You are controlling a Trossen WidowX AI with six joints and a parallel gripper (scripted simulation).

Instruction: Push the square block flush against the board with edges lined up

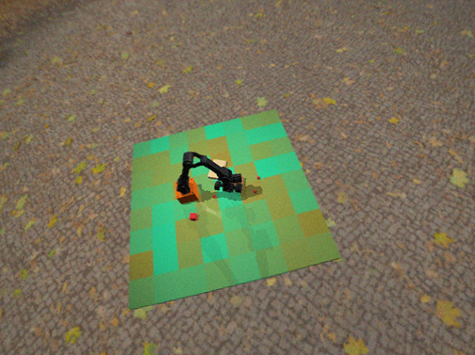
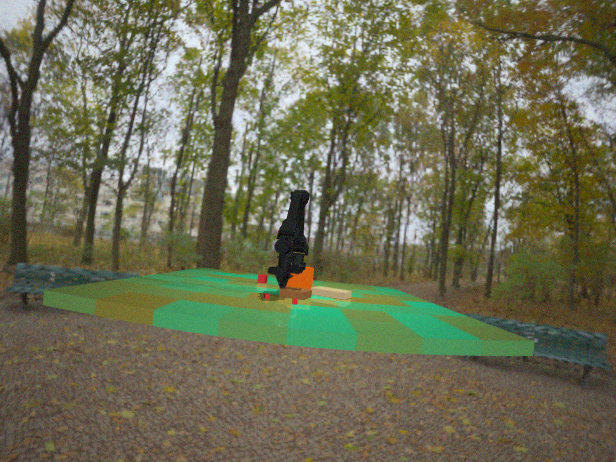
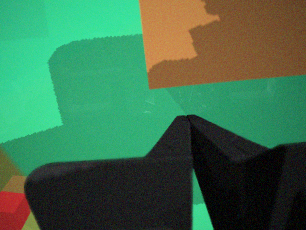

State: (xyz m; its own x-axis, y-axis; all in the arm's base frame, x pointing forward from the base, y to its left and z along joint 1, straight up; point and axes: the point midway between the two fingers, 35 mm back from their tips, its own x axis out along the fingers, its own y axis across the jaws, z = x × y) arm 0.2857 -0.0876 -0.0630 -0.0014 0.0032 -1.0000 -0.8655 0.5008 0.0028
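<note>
My gripper tip is 70 mm short of the square block, 50 mm to the right of it and 10 mm below it. From my gripper tip the other things lie so: small red cube 290 mm behind, 80 mm to the right, 10 mm above; then board 30 mm behind, 220 mm to the left, 10 mm above.
</note>
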